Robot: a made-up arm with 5 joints.
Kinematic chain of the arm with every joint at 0, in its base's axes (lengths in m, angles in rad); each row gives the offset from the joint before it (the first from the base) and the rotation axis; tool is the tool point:
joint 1: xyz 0 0 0.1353 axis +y
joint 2: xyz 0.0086 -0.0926 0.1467 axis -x
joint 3: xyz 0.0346 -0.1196 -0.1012 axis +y
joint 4: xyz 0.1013 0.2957 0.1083 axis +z
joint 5: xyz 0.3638 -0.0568 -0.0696 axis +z
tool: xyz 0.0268 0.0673 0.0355
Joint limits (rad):
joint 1: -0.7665..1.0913
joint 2: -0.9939..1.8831
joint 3: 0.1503..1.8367
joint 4: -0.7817..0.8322
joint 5: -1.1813..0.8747
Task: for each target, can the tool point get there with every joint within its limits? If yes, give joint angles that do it. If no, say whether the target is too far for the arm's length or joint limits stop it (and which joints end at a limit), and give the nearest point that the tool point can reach.
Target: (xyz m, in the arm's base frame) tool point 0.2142 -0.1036 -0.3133
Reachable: yes | joints 0.4301 0.4689 0.9155 0.0248 0.4571
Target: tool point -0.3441 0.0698 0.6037
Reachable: no: joint limits stop it (at a limit: joint 1, joint 2, joint 3, joint 4, joint 5) | nearest point -0.0543 0.2020 0.7232 | short by 0.340 m
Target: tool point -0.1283 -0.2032 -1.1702
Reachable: no: too far | nearest point -0.0521 -0.1527 -0.4624 | short by 0.714 m
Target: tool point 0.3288 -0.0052 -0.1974
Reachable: yes | joints -0.4536 0.2758 1.4983 0.1524 0.5124
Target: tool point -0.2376 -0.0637 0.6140
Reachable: no: joint limits stop it (at a limit: joint 1, joint 2, joint 3, joint 4, joint 5) | nearest point 0.0713 -0.1195 0.6691 | short by 0.319 m
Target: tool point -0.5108 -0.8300 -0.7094
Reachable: no: too far | nearest point -0.2194 -0.4908 -0.2832 | short by 0.618 m
